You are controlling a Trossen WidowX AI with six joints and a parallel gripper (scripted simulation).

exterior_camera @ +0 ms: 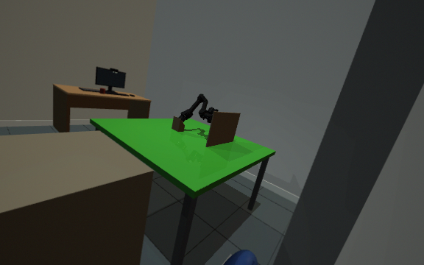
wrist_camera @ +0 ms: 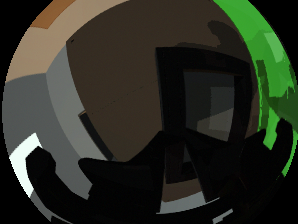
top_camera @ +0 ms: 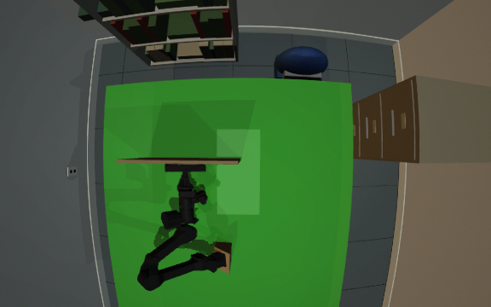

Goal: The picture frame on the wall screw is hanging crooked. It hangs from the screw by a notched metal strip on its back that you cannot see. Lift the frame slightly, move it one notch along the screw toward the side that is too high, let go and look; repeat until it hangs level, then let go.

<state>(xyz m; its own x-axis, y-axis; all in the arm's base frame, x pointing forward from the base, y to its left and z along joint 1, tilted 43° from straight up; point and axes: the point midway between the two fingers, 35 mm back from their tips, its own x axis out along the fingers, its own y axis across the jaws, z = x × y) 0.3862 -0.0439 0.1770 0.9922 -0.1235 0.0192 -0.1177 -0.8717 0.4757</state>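
Now: gripper tip 1 cm short of the picture frame, 2 cm to the right of it and 5 cm above it. The rest, counted from my gripper tip: brown wall board 3 cm ahead, 2 cm to the left, 6 cm below.
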